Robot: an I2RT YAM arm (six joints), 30 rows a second.
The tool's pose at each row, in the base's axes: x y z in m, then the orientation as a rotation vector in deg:
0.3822, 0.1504, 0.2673, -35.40, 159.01, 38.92
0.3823, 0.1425, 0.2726, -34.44, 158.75, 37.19
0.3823, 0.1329, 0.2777, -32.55, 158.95, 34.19
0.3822, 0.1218, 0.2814, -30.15, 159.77, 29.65
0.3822, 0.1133, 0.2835, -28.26, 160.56, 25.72
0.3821, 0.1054, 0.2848, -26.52, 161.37, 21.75
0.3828, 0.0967, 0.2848, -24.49, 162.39, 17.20
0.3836, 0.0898, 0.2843, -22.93, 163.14, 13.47
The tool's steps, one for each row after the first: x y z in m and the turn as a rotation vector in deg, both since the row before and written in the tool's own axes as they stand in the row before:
0.0010, -0.0043, -0.0084, 1.31, -0.66, 0.27
0.0016, -0.0060, -0.0089, 2.29, -0.58, 0.84
0.0025, -0.0080, -0.0081, 3.39, -0.13, 1.19
0.0019, -0.0068, -0.0052, 2.90, 0.13, 0.96
0.0020, -0.0067, -0.0039, 2.89, 0.29, 0.88
0.0018, -0.0082, -0.0024, 3.29, 0.54, 1.08
0.0012, -0.0068, -0.0010, 2.67, 0.48, 0.81

